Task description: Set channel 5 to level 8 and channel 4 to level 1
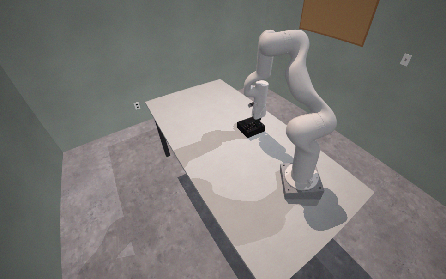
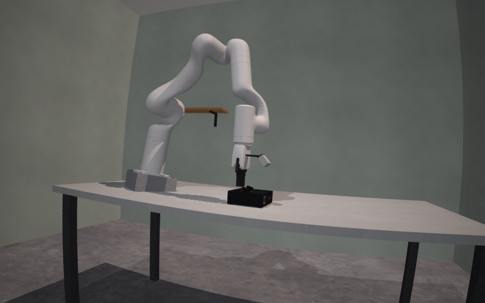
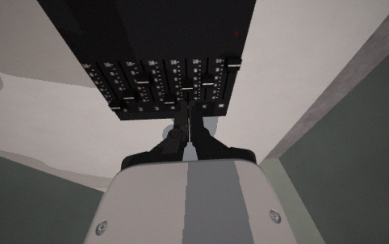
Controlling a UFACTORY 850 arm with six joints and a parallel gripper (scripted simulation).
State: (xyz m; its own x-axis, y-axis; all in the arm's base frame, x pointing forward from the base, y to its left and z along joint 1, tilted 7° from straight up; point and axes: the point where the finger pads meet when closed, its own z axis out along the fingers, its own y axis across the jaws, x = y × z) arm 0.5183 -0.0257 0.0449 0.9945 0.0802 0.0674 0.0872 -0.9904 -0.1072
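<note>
Now: hand 30 mm short of the channel 5 fader cap and 30 mm above it. Round my hand: channel 1 fader cap (90 mm to the left, 30 mm below); channel 4 fader cap (10 mm ahead, 20 mm to the left, 30 mm below).
</note>
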